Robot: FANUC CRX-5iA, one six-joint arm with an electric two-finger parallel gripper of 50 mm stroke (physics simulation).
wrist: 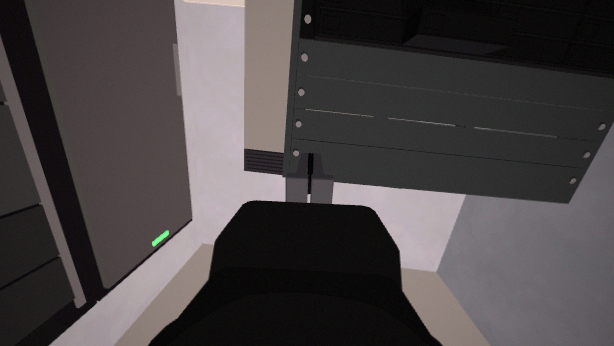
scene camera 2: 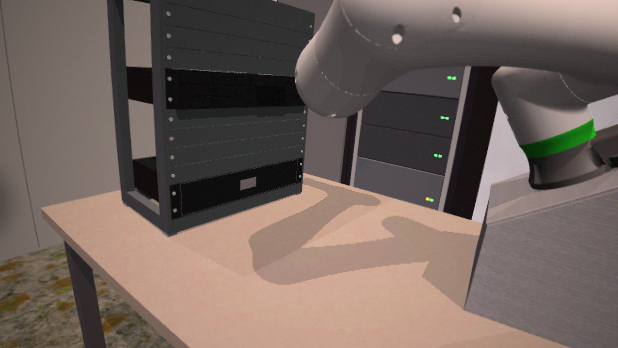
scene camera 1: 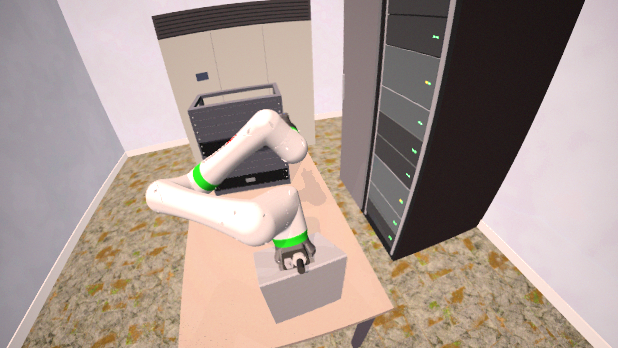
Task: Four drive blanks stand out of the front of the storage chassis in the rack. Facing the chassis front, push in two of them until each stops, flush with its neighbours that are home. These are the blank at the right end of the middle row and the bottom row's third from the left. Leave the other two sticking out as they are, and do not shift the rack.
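Pixels of known places: gripper, fingertip midpoint: (wrist: 310, 165); arm's base at its link origin: (scene camera 2: 571, 174) (scene camera 1: 295, 255).
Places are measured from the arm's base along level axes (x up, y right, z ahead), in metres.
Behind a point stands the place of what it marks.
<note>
The storage chassis (scene camera 1: 212, 148) @(z 0.697, x 0.092, y -0.384 m) (scene camera 2: 215, 90) @(z 0.699, x 0.087, y -0.336 m) (wrist: 350, 20) @(z 0.717, x 0.111, y -0.033 m) is a black unit across the middle of the dark rack (scene camera 1: 195, 131) @(z 0.711, x 0.205, y -0.455 m) (scene camera 2: 159, 125) @(z 0.723, x 0.006, y -0.466 m). The wrist view is upside down and cuts the chassis off at its upper edge. One drive blank (wrist: 465, 27) @(z 0.675, x 0.117, y -0.153 m) stands out there in the row nearest the grey panels above the chassis. The blank at the middle row's right end and the bottom row's third from the left cannot be made out. My gripper (wrist: 310, 165) @(z 0.591, x 0.266, y 0.010 m) is shut and empty, in front of the topmost grey panel near the rack's right edge; the arm hides it in scene camera 1.
Grey filler panels (wrist: 425, 150) @(z 0.723, x 0.263, y -0.183 m) (scene camera 2: 235, 132) @(z 0.718, x -0.024, y -0.263 m) lie above and below the chassis. A black unit (scene camera 2: 210, 192) @(z 0.714, x -0.178, y -0.343 m) sits at the rack's foot. The rack stands on the table (scene camera 1: 220, 280) @(z 0.093, x -0.271, y -0.368 m) (scene camera 2: 320, 310) @(z 0.287, x -0.271, y -0.375 m). A tall server cabinet (scene camera 1: 500, 100) (wrist: 110, 100) is to the right. The arm stands on a grey pedestal (scene camera 1: 305, 290) @(z -0.113, x -0.060, y 0.015 m) (scene camera 2: 545, 260) @(z -0.003, x -0.125, y -0.151 m).
</note>
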